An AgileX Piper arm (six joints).
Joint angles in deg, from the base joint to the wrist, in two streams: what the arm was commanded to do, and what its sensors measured. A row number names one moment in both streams.
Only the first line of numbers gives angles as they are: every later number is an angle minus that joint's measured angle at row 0.
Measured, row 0:
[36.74, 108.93, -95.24, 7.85, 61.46, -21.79]
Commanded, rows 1 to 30:
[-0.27, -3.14, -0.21, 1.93, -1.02, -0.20]
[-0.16, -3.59, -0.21, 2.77, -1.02, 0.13]
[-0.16, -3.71, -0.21, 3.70, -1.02, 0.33]
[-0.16, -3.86, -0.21, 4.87, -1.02, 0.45]
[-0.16, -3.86, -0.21, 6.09, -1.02, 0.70]
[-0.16, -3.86, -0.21, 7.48, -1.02, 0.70]
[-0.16, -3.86, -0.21, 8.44, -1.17, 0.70]
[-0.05, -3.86, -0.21, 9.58, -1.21, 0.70]
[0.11, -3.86, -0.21, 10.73, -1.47, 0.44]
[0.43, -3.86, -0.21, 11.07, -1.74, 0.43]
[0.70, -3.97, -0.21, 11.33, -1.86, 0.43]
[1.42, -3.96, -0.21, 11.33, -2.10, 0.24]
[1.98, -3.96, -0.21, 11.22, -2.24, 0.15]
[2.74, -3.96, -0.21, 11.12, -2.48, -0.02]
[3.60, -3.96, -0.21, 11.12, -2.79, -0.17]
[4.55, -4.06, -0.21, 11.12, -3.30, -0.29]
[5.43, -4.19, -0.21, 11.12, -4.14, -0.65]
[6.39, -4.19, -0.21, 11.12, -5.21, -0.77]
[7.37, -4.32, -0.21, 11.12, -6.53, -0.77]
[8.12, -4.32, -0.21, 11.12, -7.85, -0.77]
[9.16, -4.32, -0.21, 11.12, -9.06, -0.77]
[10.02, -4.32, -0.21, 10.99, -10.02, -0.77]
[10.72, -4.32, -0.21, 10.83, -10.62, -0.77]
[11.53, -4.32, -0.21, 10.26, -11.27, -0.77]
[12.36, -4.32, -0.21, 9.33, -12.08, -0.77]
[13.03, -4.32, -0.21, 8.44, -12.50, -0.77]
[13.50, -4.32, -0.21, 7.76, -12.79, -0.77]
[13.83, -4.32, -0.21, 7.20, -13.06, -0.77]
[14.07, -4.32, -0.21, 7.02, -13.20, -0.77]
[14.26, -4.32, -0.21, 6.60, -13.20, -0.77]
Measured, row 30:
[13.34, -3.31, 0.00, 8.80, -11.77, -0.32]
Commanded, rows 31 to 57:
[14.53, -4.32, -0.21, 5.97, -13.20, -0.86]
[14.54, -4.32, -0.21, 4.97, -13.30, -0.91]
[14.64, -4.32, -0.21, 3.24, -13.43, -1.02]
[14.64, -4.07, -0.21, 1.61, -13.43, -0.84]
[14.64, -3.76, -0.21, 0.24, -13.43, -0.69]
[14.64, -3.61, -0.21, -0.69, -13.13, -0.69]
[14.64, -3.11, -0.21, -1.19, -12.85, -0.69]
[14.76, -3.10, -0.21, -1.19, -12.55, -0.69]
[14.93, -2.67, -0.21, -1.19, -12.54, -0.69]
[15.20, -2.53, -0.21, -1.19, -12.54, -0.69]
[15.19, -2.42, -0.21, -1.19, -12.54, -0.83]
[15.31, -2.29, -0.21, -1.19, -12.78, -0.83]
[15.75, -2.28, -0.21, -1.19, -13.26, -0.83]
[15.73, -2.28, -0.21, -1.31, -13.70, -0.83]
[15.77, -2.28, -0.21, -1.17, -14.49, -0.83]
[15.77, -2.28, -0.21, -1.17, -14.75, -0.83]
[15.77, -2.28, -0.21, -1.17, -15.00, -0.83]
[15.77, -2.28, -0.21, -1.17, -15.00, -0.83]
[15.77, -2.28, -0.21, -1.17, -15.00, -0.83]
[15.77, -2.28, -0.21, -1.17, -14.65, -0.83]
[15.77, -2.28, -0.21, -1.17, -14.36, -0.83]
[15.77, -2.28, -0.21, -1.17, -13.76, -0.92]
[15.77, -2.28, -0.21, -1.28, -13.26, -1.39]
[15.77, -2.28, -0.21, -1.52, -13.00, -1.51]
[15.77, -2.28, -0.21, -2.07, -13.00, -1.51]
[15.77, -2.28, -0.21, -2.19, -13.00, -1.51]
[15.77, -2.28, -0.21, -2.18, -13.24, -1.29]
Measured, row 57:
[15.82, -2.13, 0.00, -1.48, -13.23, -0.89]
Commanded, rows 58 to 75:
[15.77, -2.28, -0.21, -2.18, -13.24, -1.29]
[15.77, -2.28, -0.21, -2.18, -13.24, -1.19]
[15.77, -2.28, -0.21, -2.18, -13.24, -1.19]
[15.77, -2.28, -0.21, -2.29, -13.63, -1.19]
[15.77, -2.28, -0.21, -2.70, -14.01, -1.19]
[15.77, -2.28, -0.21, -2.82, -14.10, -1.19]
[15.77, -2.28, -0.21, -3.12, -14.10, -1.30]
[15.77, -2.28, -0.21, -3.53, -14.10, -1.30]
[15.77, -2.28, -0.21, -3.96, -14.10, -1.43]
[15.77, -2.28, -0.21, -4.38, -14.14, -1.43]
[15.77, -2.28, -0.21, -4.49, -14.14, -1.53]
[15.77, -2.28, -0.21, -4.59, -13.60, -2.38]
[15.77, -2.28, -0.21, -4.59, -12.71, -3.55]
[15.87, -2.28, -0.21, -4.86, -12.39, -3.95]
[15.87, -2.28, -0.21, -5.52, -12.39, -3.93]
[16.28, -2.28, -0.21, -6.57, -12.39, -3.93]
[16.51, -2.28, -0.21, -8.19, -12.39, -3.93]
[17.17, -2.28, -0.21, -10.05, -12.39, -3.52]
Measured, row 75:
[15.94, -2.13, 0.00, -5.51, -12.60, -3.16]
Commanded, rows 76 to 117:
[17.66, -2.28, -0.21, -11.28, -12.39, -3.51]
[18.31, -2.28, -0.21, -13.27, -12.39, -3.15]
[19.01, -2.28, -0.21, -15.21, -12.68, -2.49]
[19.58, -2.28, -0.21, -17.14, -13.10, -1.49]
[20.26, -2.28, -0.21, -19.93, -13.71, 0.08]
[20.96, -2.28, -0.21, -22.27, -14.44, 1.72]
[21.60, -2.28, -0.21, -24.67, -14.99, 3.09]
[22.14, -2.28, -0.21, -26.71, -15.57, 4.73]
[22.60, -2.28, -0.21, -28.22, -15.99, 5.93]
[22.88, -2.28, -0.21, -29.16, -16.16, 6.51]
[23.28, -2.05, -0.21, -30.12, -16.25, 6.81]
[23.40, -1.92, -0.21, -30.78, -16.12, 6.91]
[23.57, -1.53, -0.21, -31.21, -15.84, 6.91]
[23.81, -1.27, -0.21, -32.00, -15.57, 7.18]
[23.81, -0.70, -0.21, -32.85, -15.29, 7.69]
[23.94, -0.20, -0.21, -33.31, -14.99, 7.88]
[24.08, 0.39, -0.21, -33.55, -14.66, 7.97]
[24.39, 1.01, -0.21, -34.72, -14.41, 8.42]
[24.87, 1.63, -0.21, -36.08, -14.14, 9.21]
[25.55, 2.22, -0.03, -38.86, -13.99, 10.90]
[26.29, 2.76, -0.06, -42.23, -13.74, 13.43]
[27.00, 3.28, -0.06, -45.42, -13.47, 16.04]
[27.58, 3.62, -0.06, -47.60, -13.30, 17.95]
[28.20, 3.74, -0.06, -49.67, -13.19, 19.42]
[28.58, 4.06, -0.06, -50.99, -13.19, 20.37]
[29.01, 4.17, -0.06, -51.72, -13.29, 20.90]
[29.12, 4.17, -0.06, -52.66, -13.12, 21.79]
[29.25, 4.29, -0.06, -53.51, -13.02, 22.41]
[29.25, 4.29, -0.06, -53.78, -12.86, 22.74]
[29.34, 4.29, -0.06, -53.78, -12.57, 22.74]
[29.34, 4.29, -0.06, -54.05, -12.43, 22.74]
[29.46, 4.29, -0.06, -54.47, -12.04, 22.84]
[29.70, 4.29, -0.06, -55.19, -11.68, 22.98]
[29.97, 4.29, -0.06, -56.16, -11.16, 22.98]
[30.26, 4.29, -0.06, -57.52, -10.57, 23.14]
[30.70, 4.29, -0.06, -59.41, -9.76, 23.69]
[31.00, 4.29, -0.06, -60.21, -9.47, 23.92]
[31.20, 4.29, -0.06, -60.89, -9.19, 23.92]
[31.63, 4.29, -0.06, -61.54, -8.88, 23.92]
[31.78, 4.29, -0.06, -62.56, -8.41, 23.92]
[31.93, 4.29, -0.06, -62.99, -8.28, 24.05]
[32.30, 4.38, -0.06, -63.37, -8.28, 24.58]
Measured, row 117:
[31.42, 4.63, 0.00, -60.27, -9.40, 23.42]
